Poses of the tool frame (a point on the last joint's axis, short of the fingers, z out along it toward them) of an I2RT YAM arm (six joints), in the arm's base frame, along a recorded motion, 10 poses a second.
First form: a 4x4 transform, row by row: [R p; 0 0 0 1], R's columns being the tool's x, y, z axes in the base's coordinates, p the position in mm. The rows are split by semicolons.
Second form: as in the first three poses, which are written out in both.
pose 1, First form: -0.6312 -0.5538 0.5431 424.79; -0.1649 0.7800 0.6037 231.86; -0.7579 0.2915 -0.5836 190.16; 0 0 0 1
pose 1, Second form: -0.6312 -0.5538 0.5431 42.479; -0.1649 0.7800 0.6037 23.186; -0.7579 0.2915 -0.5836 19.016; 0 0 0 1
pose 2, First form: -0.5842 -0.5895 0.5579 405.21; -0.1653 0.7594 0.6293 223.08; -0.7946 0.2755 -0.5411 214.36; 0 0 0 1
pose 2, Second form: -0.5842 -0.5895 0.5579 40.521; -0.1653 0.7594 0.6293 22.308; -0.7946 0.2755 -0.5411 21.436; 0 0 0 1
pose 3, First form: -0.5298 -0.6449 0.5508 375.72; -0.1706 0.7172 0.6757 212.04; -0.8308 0.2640 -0.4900 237.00; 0 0 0 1
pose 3, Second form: -0.5298 -0.6449 0.5508 37.572; -0.1706 0.7172 0.6757 21.204; -0.8308 0.2640 -0.4900 23.700; 0 0 0 1
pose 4, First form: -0.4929 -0.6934 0.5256 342.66; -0.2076 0.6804 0.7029 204.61; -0.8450 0.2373 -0.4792 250.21; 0 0 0 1
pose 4, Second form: -0.4929 -0.6934 0.5256 34.266; -0.2076 0.6804 0.7029 20.461; -0.8450 0.2373 -0.4792 25.021; 0 0 0 1
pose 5, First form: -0.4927 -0.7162 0.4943 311.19; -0.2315 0.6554 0.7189 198.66; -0.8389 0.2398 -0.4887 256.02; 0 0 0 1
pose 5, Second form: -0.4927 -0.7162 0.4943 31.119; -0.2315 0.6554 0.7189 19.866; -0.8389 0.2398 -0.4887 25.602; 0 0 0 1
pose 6, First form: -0.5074 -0.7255 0.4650 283.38; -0.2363 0.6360 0.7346 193.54; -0.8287 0.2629 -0.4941 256.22; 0 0 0 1
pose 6, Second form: -0.5074 -0.7255 0.4650 28.338; -0.2363 0.6360 0.7346 19.354; -0.8287 0.2629 -0.4941 25.622; 0 0 0 1
